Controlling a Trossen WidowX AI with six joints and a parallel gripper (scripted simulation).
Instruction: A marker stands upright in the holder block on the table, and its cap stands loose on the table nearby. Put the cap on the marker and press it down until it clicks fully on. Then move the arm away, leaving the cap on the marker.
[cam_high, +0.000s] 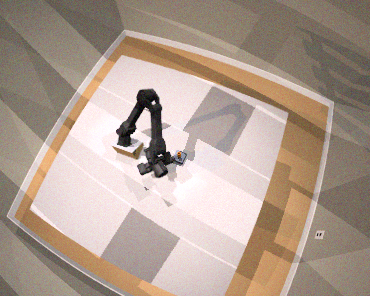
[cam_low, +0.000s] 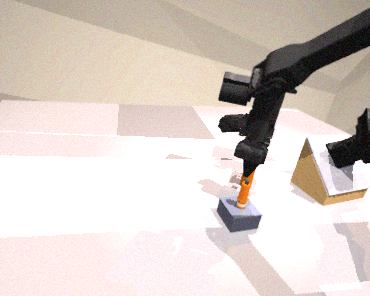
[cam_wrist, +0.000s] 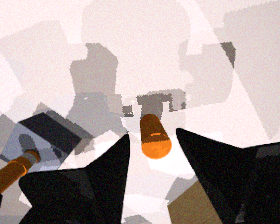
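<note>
The orange cap is 1 cm below my gripper tip.
</note>
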